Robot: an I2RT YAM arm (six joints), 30 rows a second.
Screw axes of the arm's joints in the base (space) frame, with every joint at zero. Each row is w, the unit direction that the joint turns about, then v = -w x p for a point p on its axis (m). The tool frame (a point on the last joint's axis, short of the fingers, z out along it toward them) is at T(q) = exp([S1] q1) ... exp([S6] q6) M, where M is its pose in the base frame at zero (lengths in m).
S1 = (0, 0, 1, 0.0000, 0.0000, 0.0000)
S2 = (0, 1, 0, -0.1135, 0.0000, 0.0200)
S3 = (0, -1, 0, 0.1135, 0.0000, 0.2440)
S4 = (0, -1, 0, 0.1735, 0.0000, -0.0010)
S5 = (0, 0, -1, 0.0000, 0.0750, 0.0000)
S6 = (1, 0, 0, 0.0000, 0.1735, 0.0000)
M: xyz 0.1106 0.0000 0.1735 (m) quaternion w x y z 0.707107 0 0.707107 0
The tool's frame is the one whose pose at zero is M.
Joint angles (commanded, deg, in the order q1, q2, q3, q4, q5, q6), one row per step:
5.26 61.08 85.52 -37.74 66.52 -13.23
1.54 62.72 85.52 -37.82 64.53 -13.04
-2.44 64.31 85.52 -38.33 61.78 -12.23
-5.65 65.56 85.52 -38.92 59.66 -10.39
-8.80 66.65 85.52 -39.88 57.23 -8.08
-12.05 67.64 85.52 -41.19 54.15 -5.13
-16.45 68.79 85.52 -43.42 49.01 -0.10
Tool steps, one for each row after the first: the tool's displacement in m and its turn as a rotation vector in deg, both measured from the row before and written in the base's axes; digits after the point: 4 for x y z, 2 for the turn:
0.0100 -0.0107 -0.0050 0.47 1.58 -1.81
0.0089 -0.0127 -0.0060 1.12 1.37 -1.44
0.0060 -0.0112 -0.0053 1.52 0.13 -1.47
0.0042 -0.0114 -0.0055 1.96 -0.17 -1.28
0.0028 -0.0120 -0.0060 2.63 -0.62 -1.02
0.0013 -0.0161 -0.0086 4.71 -1.78 -1.06

